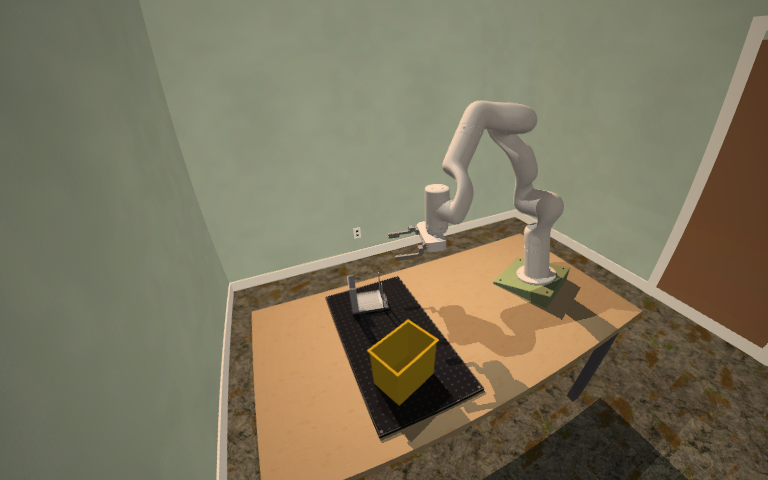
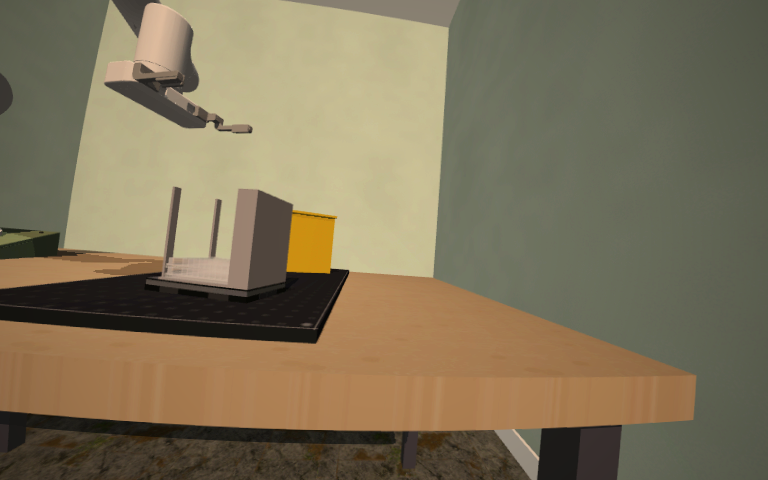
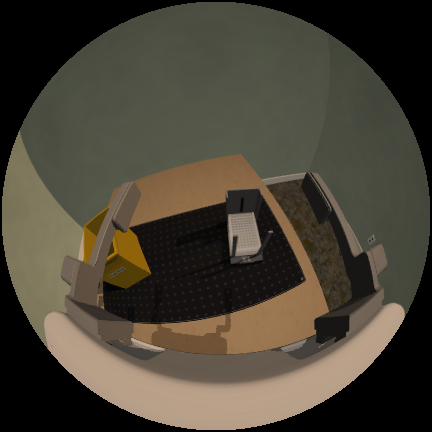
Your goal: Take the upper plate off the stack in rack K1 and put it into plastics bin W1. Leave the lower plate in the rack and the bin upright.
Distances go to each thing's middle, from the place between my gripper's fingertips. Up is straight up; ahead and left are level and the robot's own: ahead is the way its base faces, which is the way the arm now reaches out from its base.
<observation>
The yellow plastics bin W1 [image 1: 401, 362] lies 130 mm ahead of my hand, 310 mm to the left of it and 240 mm below it.
</observation>
